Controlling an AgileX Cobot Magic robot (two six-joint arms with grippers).
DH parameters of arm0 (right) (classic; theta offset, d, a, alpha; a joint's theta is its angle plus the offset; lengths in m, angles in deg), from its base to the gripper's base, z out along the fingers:
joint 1: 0 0.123 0 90
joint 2: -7.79 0 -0.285 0
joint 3: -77.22 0 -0.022 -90
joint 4: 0 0.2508 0 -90
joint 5: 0 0 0.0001 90
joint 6: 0 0.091 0 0
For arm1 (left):
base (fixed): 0 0 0 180
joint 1: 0 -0.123 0 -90
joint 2: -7.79 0 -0.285 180
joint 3: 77.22 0 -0.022 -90
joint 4: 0 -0.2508 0 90
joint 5: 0 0 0.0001 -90
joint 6: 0 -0.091 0 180
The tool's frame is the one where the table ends.
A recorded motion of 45 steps. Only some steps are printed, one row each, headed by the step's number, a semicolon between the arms.
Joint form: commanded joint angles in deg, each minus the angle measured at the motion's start. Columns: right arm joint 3, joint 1, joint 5, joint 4, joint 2, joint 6; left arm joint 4, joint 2, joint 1, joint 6, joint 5, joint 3.
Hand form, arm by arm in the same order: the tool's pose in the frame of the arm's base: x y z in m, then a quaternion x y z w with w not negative. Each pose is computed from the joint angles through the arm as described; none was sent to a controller.
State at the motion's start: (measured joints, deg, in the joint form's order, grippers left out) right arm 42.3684 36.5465 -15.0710 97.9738 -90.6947 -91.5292; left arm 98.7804 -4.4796 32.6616 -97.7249 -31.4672 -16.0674
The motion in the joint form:
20: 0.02 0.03 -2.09 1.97 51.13 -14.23; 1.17 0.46 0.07 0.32 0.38 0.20
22: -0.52 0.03 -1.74 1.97 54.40 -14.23; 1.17 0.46 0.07 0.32 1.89 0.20
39: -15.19 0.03 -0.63 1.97 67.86 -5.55; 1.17 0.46 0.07 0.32 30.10 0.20
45: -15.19 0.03 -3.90 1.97 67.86 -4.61; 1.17 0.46 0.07 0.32 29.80 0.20
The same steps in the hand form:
20: 0.1275 0.0618 0.3958 -0.13875 0.66411 0.10003 0.72781; 0.0516 0.0217 0.2899 -0.04545 0.64545 -0.07616 0.75864
22: 0.1152 0.0533 0.4003 -0.13238 0.64764 0.10878 0.74243; 0.0514 0.0194 0.2906 -0.03566 0.64311 -0.08451 0.76026
39: 0.0833 0.0317 0.3406 -0.09298 0.66056 0.16769 0.72587; 0.0363 -0.0209 0.3010 0.14649 0.57942 -0.23626 0.76616
45: 0.0851 0.0270 0.3395 -0.06750 0.66817 0.15454 0.72464; 0.0366 -0.0205 0.3010 0.14458 0.58029 -0.23470 0.76634

